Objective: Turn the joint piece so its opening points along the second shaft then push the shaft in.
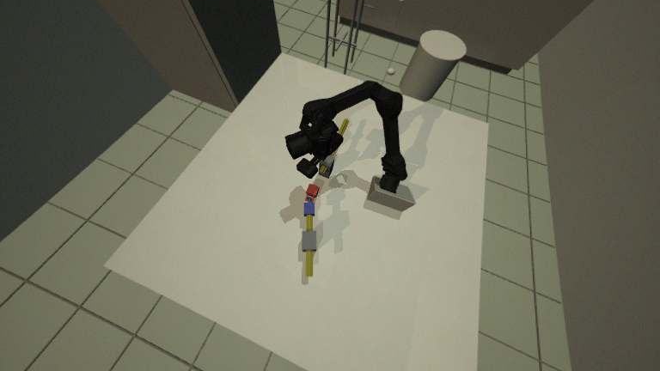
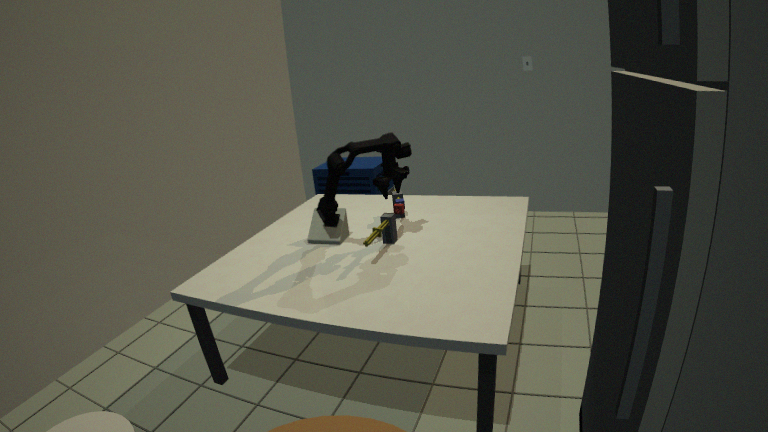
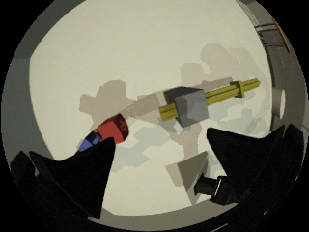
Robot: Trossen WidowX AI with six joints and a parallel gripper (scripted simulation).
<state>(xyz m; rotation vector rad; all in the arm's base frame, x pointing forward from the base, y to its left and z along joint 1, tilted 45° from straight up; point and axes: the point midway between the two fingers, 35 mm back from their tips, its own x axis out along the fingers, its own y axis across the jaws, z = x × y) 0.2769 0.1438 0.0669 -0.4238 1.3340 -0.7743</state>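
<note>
The red square joint piece lies 90 mm to the left of my gripper tip and 90 mm below it.
</note>
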